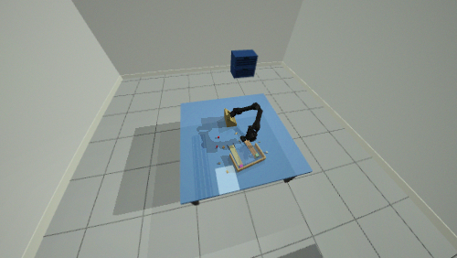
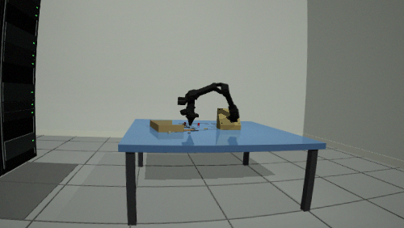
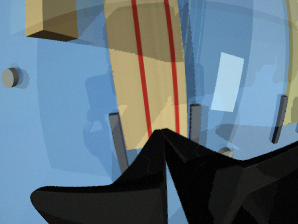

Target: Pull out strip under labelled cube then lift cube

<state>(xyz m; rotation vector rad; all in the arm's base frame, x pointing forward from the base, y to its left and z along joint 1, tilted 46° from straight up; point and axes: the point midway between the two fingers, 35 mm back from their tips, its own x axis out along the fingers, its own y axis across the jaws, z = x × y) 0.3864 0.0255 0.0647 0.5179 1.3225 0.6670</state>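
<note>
Now: the orange strip 90 mm ahead of my gripper tip, 10 mm to the left of it and 30 mm below it.
</note>
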